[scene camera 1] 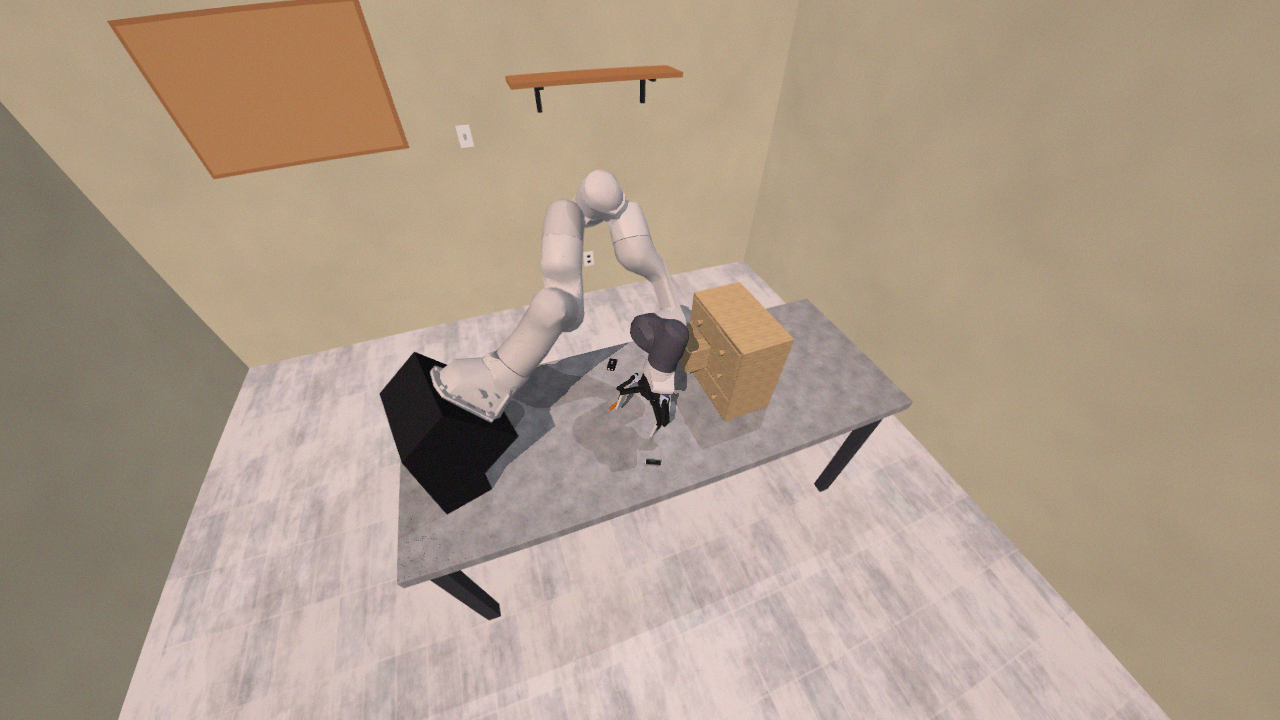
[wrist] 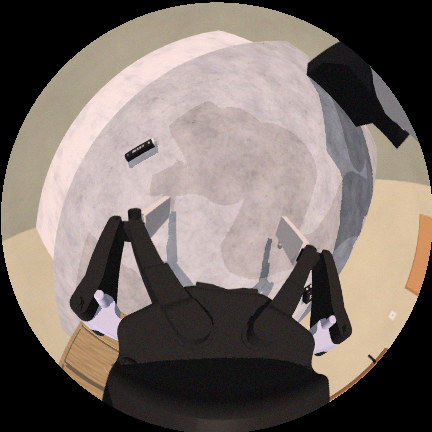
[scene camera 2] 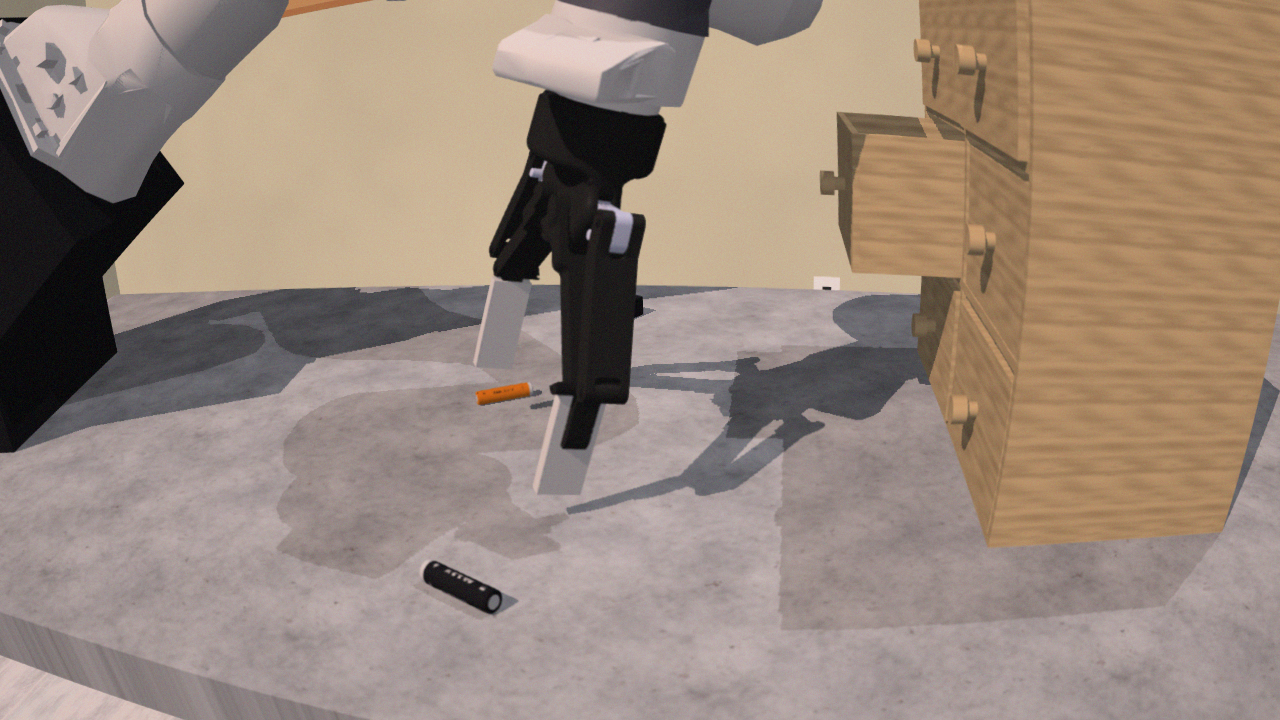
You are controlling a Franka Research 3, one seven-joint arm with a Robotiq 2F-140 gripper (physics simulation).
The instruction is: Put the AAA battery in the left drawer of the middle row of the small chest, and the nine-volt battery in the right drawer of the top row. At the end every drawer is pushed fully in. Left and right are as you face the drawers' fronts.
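Observation:
An orange slim battery, which looks like the AAA (scene camera 1: 612,407) (scene camera 2: 503,394) (wrist: 280,245), lies on the table by one fingertip; in the wrist view that finger hides most of it. The black nine-volt battery (scene camera 1: 611,364) (scene camera 2: 638,306) (wrist: 308,294) stands farther back, partly hidden by the gripper in the second scene view and wrist view. My gripper (scene camera 1: 636,419) (scene camera 2: 528,429) (wrist: 225,215) is open and empty, low over the table, left of the wooden chest (scene camera 1: 760,358) (scene camera 2: 1136,313) (wrist: 95,355). The chest's middle-row left drawer (scene camera 1: 696,356) (scene camera 2: 908,205) is pulled out; its inside is hidden. The other visible drawers look shut.
A thicker black cylindrical battery (scene camera 1: 653,462) (scene camera 2: 460,586) (wrist: 140,150) lies near the table's front edge. The black robot base (scene camera 1: 443,438) (wrist: 340,80) is at the table's left end. The open drawer juts out at the gripper's side of the chest.

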